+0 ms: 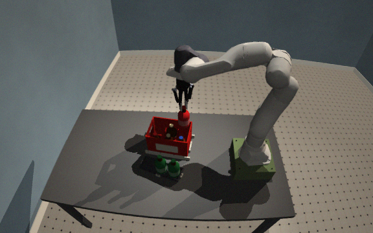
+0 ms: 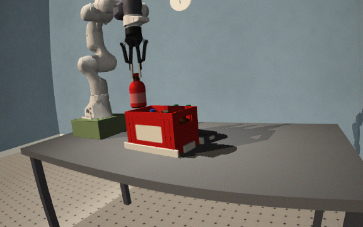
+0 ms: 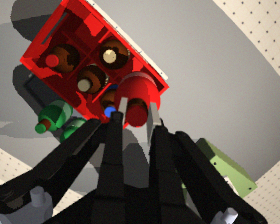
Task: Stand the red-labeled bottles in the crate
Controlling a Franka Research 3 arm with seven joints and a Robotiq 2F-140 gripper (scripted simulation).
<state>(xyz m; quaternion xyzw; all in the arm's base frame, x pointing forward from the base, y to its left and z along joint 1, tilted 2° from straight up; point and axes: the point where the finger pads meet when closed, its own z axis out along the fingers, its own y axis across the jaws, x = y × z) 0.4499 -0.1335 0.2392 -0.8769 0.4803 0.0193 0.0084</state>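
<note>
My hand is 90 mm above the red-labeled bottle. The rest, counted from my hand: red crate: 270 mm below, 90 mm ahead, 40 mm to the left.
</note>
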